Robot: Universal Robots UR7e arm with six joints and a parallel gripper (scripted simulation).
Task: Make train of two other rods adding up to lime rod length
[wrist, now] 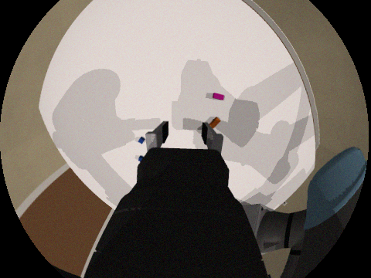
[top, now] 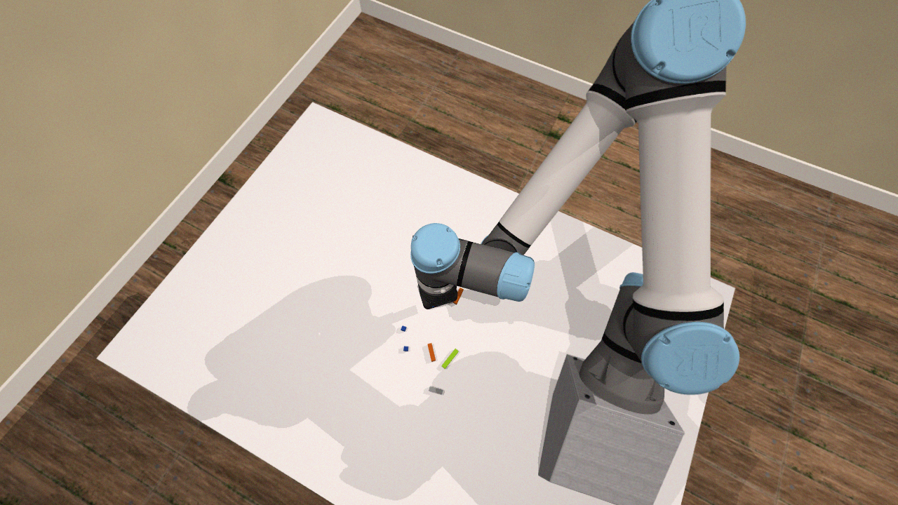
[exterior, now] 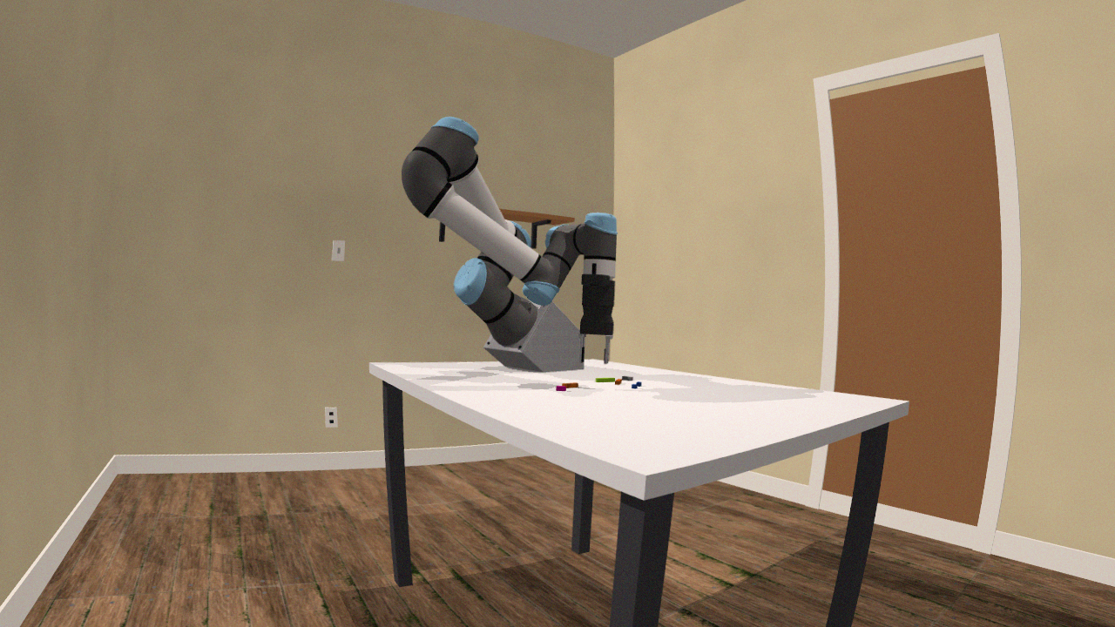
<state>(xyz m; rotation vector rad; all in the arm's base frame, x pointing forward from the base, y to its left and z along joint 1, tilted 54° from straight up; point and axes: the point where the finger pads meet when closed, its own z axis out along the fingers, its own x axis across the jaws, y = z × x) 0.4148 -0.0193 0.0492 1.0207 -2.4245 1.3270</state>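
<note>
The magenta rod lies 8 cm to the right of my hand, 7 cm below it and 1 cm behind it. The rest, counted from my hand: lime rod: 11 cm to the left, 9 cm behind, 7 cm below; grey rod: 19 cm to the left, 8 cm behind, 7 cm below.
</note>
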